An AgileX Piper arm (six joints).
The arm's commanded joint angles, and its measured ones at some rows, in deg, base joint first. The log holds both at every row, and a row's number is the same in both.
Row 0, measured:
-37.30, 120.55, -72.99, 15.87, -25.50, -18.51
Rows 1 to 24, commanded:
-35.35, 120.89, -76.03, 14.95, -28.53, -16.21
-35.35, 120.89, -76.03, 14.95, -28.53, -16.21
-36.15, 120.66, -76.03, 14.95, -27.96, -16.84
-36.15, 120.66, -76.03, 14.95, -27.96, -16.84
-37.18, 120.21, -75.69, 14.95, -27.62, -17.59
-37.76, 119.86, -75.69, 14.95, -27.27, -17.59
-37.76, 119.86, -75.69, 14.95, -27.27, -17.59
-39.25, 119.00, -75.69, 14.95, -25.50, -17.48
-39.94, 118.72, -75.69, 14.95, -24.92, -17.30
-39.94, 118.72, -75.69, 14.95, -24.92, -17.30
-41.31, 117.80, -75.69, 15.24, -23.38, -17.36
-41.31, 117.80, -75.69, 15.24, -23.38, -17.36
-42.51, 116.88, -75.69, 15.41, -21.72, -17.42
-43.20, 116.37, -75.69, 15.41, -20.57, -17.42
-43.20, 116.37, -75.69, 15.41, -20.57, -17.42
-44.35, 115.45, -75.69, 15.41, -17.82, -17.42
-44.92, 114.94, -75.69, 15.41, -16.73, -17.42
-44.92, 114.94, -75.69, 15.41, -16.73, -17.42
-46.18, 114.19, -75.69, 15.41, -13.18, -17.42
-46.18, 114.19, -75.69, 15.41, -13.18, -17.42
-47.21, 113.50, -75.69, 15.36, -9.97, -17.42
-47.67, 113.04, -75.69, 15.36, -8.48, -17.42
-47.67, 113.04, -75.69, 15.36, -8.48, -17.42
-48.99, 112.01, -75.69, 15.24, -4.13, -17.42
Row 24, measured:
-47.50, 113.85, -75.29, 15.58, -9.51, -17.42
